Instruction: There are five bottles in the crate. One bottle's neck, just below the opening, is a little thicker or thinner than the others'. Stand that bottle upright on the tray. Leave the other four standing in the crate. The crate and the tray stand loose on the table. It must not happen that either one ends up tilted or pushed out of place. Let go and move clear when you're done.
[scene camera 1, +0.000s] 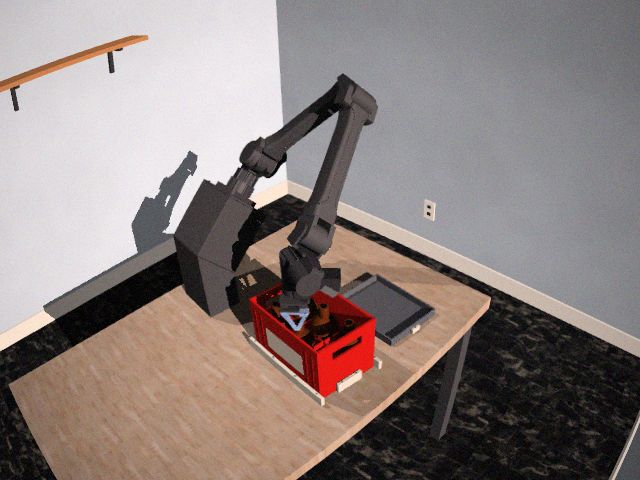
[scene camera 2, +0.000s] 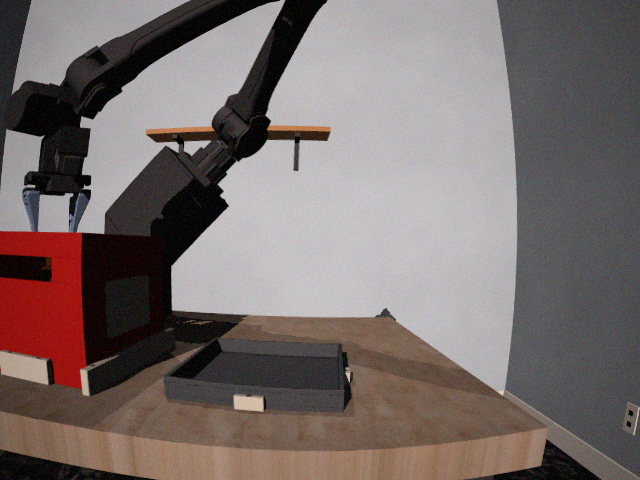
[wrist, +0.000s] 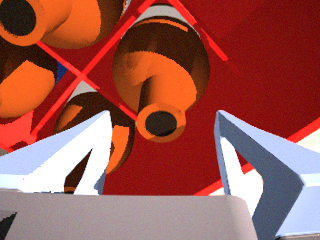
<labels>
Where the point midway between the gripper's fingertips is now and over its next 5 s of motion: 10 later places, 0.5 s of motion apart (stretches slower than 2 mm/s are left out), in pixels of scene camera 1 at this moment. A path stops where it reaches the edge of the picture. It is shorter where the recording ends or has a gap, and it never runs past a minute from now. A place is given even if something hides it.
My gripper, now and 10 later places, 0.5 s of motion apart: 298, 322; 298, 326; 298, 326; 295, 318; 294, 305; 296, 300; 325, 284; 323, 285; 324, 290; 324, 296; 324, 298
</labels>
